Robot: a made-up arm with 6 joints. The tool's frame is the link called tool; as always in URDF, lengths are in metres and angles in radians. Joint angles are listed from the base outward.
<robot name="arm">
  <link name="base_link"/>
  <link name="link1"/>
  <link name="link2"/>
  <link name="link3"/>
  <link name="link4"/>
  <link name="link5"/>
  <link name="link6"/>
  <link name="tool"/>
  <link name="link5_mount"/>
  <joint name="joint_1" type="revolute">
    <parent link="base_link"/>
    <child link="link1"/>
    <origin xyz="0.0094 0.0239 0.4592" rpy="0 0 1.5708"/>
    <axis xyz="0 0 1"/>
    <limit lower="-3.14" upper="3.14"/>
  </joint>
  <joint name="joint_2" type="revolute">
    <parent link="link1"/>
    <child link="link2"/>
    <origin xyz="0.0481 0.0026 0.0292" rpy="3.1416 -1.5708 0"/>
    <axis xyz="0 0 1"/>
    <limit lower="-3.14" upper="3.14"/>
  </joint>
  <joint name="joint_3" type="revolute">
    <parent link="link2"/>
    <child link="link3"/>
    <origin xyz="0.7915 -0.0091 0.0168"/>
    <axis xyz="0 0 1"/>
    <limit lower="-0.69" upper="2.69"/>
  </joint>
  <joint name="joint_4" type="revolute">
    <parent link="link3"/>
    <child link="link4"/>
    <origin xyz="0.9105 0.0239 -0.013" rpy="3.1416 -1.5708 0"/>
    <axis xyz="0 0 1"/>
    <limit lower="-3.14" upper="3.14"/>
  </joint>
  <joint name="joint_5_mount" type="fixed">
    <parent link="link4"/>
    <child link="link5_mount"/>
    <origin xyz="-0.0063 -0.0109 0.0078"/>
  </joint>
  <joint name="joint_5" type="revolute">
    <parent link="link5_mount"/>
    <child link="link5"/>
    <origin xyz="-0.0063 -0.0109 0.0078" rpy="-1.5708 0 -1.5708"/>
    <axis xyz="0 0 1"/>
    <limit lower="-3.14" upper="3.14"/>
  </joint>
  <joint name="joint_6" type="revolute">
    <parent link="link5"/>
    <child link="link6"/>
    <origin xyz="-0.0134 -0.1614 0.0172" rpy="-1.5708 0 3.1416"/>
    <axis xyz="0 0 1"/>
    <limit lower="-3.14" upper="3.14"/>
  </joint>
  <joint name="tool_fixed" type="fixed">
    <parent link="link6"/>
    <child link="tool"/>
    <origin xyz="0.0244 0.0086 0.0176" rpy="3.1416 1.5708 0"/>
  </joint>
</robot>
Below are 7 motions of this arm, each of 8 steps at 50 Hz.
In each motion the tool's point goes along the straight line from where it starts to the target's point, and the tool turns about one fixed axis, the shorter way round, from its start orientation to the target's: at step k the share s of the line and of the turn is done. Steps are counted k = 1, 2, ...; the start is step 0. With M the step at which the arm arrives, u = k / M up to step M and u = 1 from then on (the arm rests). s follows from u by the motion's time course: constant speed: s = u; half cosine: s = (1 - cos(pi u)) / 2; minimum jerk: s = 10 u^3 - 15 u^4 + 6 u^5.
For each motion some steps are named. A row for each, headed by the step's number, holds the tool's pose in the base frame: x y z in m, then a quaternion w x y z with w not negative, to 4 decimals.
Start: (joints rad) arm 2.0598 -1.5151 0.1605 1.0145 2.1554 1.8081
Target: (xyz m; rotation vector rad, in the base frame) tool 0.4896 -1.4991 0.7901 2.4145 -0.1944 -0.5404
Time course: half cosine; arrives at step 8
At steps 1, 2, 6, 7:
1: 0.5791 -1.4550 0.8249 0.3394 0.9197 -0.0540 -0.1898
2: 0.5690 -1.4599 0.8210 0.3377 0.9198 -0.0563 -0.1916
6: 0.5032 -1.4924 0.7954 0.3263 0.9204 -0.0711 -0.2035
7: 0.4931 -1.4974 0.7915 0.3245 0.9204 -0.0733 -0.2054

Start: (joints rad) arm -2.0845 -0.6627 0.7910 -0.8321 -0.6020 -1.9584
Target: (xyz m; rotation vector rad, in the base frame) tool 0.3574 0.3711 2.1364 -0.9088 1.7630 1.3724
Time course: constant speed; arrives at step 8
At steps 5, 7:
5: 0.3411 0.3375 2.1477 0.3615 -0.3469 0.6741 0.5427
7: 0.3520 0.3599 2.1402 0.3584 -0.3503 0.6799 0.5353

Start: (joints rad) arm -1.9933 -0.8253 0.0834 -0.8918 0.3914 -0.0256
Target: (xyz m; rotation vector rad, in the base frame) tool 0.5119 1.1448 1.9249 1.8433 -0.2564 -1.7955
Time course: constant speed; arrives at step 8
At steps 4, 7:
4: 0.5297 1.1742 1.8983 0.2945 0.6763 -0.0884 -0.6694
7: 0.5163 1.1521 1.9182 0.2793 0.6832 -0.0936 -0.6682

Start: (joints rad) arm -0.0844 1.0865 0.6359 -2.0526 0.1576 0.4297
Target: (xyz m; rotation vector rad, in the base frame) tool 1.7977 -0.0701 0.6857 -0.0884 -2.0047 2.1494
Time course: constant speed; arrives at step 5
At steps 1, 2, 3, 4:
1: 1.7954 -0.0821 0.6924 0.1064 -0.0446 -0.6805 0.7236
2: 1.7960 -0.0791 0.6908 0.1049 -0.0409 -0.6799 0.7246
3: 1.7966 -0.0761 0.6891 0.1034 -0.0373 -0.6794 0.7255
4: 1.7971 -0.0731 0.6874 0.1019 -0.0336 -0.6789 0.7264

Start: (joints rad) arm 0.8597 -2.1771 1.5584 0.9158 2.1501 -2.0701
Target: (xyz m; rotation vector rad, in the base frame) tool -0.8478 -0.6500 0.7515 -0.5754 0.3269 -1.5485
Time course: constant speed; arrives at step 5
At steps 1, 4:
1: -0.8351 -0.6344 0.7689 0.6676 -0.2566 0.1490 -0.6829
4: -0.8446 -0.6461 0.7558 0.6664 -0.2553 0.1458 -0.6852

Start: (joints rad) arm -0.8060 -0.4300 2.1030 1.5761 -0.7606 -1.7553
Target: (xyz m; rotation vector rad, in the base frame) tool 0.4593 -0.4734 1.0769 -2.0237 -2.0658 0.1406
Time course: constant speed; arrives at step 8
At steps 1, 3, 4, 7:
1: 0.4492 -0.5168 1.0999 0.1166 -0.6967 -0.7053 0.0597
3: 0.4521 -0.5044 1.0933 0.1184 -0.6958 -0.7061 0.0564
4: 0.4535 -0.4982 1.0900 0.1193 -0.6954 -0.7065 0.0548
7: 0.4579 -0.4796 1.0802 0.1220 -0.6941 -0.7077 0.0498

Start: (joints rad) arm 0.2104 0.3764 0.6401 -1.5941 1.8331 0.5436
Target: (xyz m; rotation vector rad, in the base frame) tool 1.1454 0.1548 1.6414 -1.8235 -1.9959 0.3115
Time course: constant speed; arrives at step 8
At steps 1, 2, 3, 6, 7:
1: 1.0810 0.1045 1.6951 0.2108 -0.6807 -0.6905 0.1243
2: 1.0902 0.1117 1.6874 0.2105 -0.6772 -0.6944 0.1225
3: 1.0994 0.1189 1.6798 0.2102 -0.6736 -0.6982 0.1208
6: 1.1270 0.1404 1.6567 0.2092 -0.6627 -0.7097 0.1155
7: 1.1362 0.1476 1.6491 0.2089 -0.6590 -0.7135 0.1137

